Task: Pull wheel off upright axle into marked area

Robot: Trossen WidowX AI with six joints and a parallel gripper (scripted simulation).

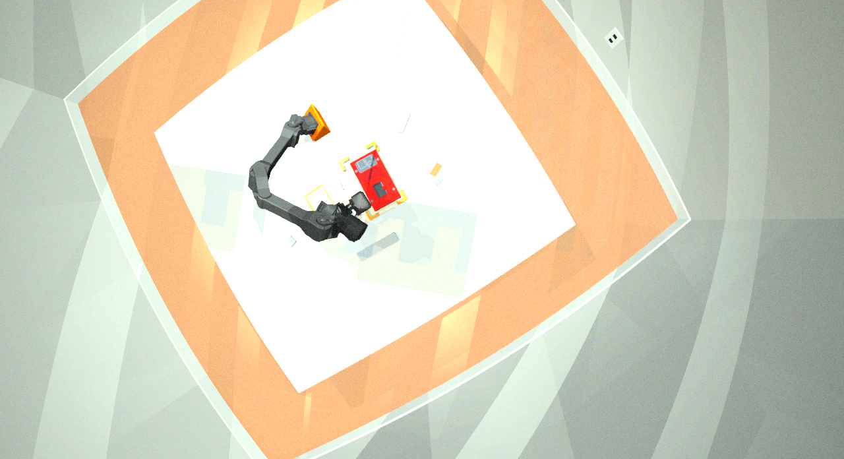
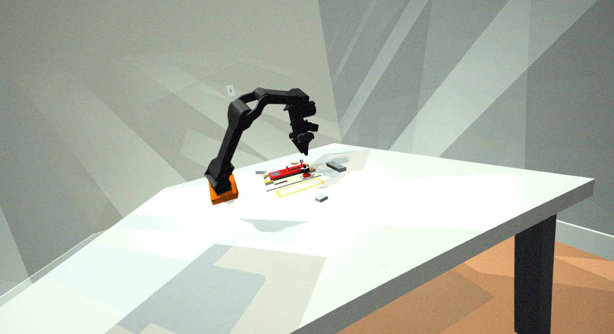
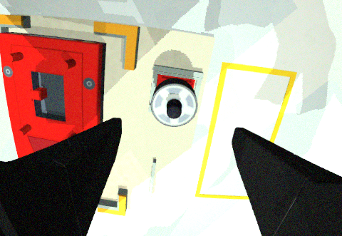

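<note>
My gripper tip is 7 cm above the wheel and 1 cm past it. The rest, counted from my gripper tip: small grey block (26 cm to the right, 10 cm below, 7 cm behind).
</note>
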